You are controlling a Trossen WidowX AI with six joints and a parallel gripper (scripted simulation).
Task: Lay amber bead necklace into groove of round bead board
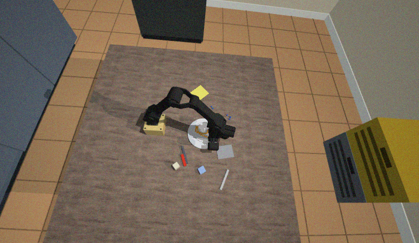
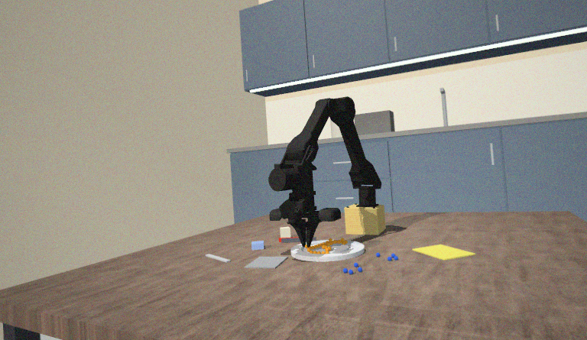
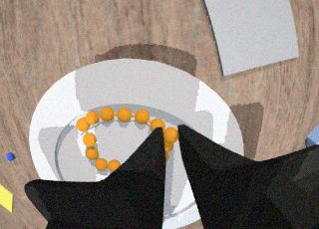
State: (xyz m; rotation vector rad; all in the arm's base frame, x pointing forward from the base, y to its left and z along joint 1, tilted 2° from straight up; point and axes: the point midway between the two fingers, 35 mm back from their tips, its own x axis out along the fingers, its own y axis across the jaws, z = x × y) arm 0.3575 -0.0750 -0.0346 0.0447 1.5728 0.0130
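Now: gripper tip 80 mm short of the grey square tile, 70 mm to the left of it and 20 mm above it. Also, from my gripper tip: red stick (160 mm behind, 120 mm to the right, 20 mm below); then white stick (240 mm to the right, 80 mm ahead, 20 mm below); then light blue cube (190 mm to the right, 60 mm behind, 10 mm below).
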